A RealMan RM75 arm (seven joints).
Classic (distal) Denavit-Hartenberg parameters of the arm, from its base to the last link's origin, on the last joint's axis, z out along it. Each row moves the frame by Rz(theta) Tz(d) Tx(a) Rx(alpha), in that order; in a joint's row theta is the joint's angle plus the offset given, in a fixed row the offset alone. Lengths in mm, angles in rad.
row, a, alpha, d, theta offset
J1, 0, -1.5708, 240.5, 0
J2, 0, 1.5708, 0, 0
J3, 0, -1.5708, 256, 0
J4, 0, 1.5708, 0, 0
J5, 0, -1.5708, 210, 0
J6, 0, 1.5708, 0, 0
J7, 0, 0, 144, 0
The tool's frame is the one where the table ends.
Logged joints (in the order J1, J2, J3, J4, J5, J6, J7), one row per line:
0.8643, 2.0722, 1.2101, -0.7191, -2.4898, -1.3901, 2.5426
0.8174, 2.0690, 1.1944, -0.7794, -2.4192, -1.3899, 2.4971
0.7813, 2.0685, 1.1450, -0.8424, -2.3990, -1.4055, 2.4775
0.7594, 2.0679, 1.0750, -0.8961, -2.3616, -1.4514, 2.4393
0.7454, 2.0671, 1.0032, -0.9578, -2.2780, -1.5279, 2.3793
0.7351, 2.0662, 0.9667, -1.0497, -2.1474, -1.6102, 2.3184
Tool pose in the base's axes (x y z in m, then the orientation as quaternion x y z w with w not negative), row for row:
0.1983, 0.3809, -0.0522, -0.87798, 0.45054, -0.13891, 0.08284
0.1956, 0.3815, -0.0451, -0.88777, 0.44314, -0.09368, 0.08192
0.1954, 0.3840, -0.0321, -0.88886, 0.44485, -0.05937, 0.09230
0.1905, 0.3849, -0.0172, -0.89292, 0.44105, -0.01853, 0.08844
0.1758, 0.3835, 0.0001, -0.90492, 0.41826, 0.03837, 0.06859
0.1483, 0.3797, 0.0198, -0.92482, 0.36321, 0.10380, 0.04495
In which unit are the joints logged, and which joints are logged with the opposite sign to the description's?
The joints are logged in radians. Opposite sign: J3.
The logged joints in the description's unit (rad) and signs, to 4 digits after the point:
0.8643, 2.0722, -1.2101, -0.7191, -2.4898, -1.3901, 2.5426
0.8174, 2.0690, -1.1944, -0.7794, -2.4192, -1.3899, 2.4971
0.7813, 2.0685, -1.1450, -0.8424, -2.3990, -1.4055, 2.4775
0.7594, 2.0679, -1.0750, -0.8961, -2.3616, -1.4514, 2.4393
0.7454, 2.0671, -1.0032, -0.9578, -2.2780, -1.5279, 2.3793
0.7351, 2.0662, -0.9667, -1.0497, -2.1474, -1.6102, 2.3184

